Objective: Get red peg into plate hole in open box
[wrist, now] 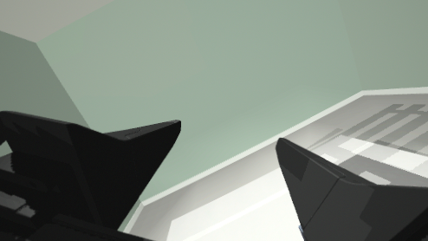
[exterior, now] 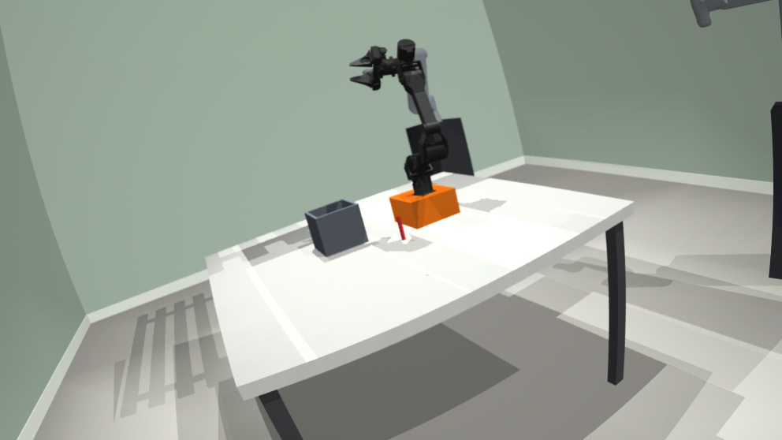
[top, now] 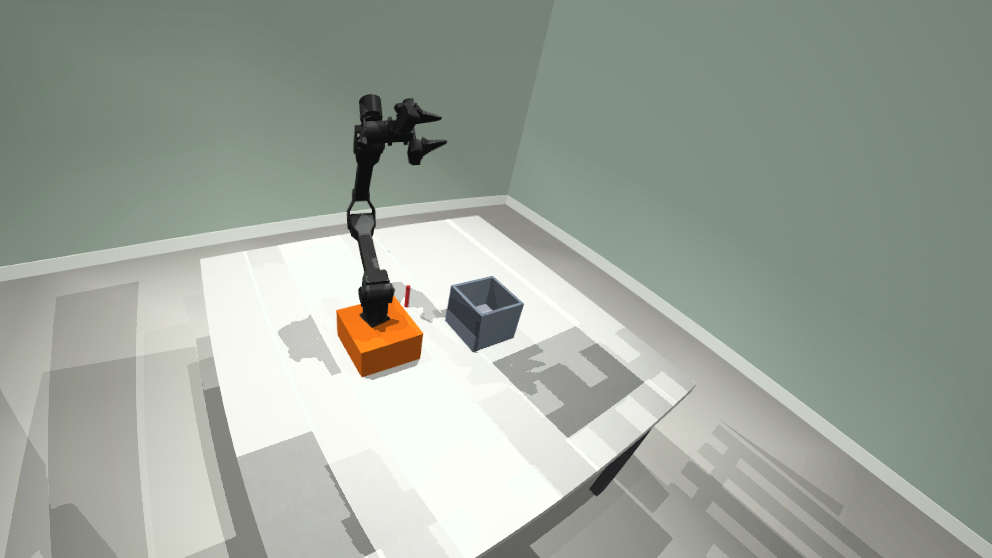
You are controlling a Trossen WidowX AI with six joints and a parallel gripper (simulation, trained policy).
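Now: the red peg 550 mm below my gripper tip, 30 mm to the left of it and 20 mm behind it.
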